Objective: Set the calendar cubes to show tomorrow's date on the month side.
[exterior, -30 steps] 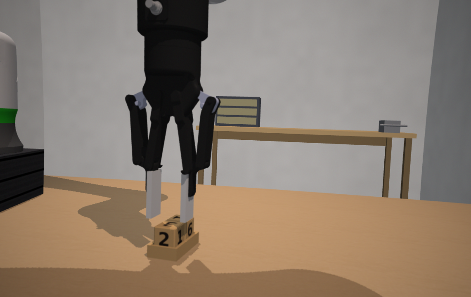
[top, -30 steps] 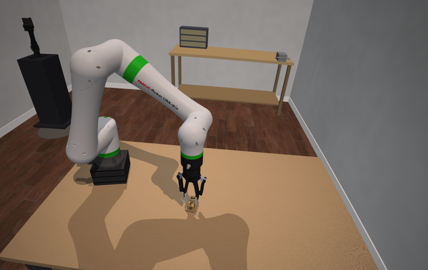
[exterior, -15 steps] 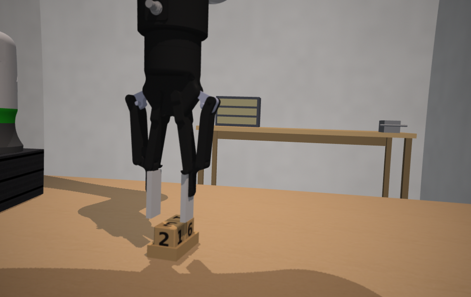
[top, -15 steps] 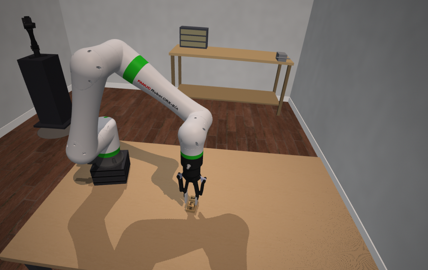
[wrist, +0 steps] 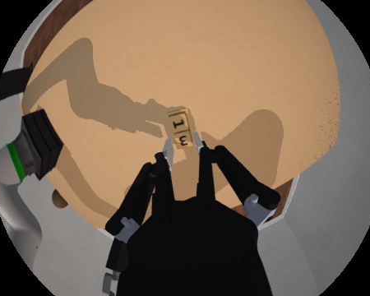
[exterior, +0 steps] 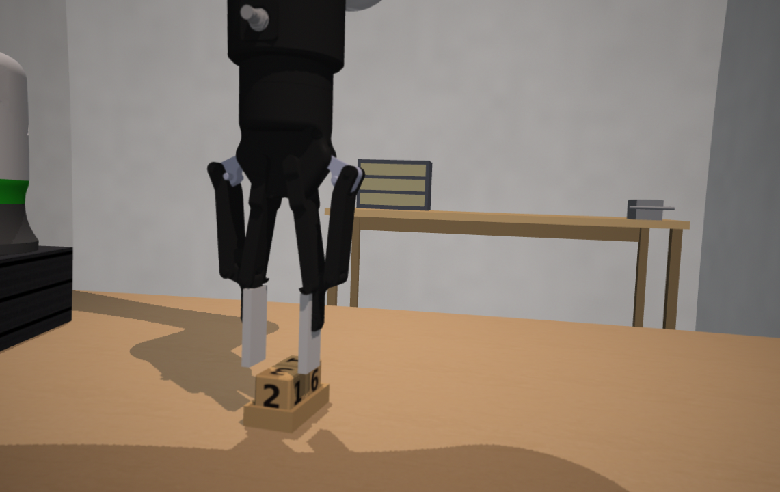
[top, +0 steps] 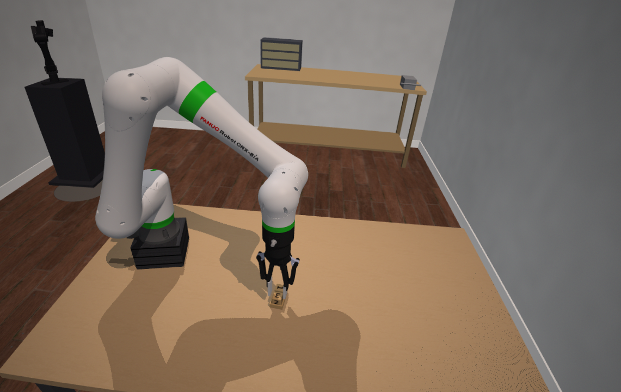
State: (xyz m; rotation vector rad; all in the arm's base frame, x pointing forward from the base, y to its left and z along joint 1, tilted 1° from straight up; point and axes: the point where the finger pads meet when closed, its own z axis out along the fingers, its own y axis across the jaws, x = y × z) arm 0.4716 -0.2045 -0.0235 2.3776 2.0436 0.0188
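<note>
My hand is 70 mm above the wooden tray and 20 mm to the right of it.
</note>
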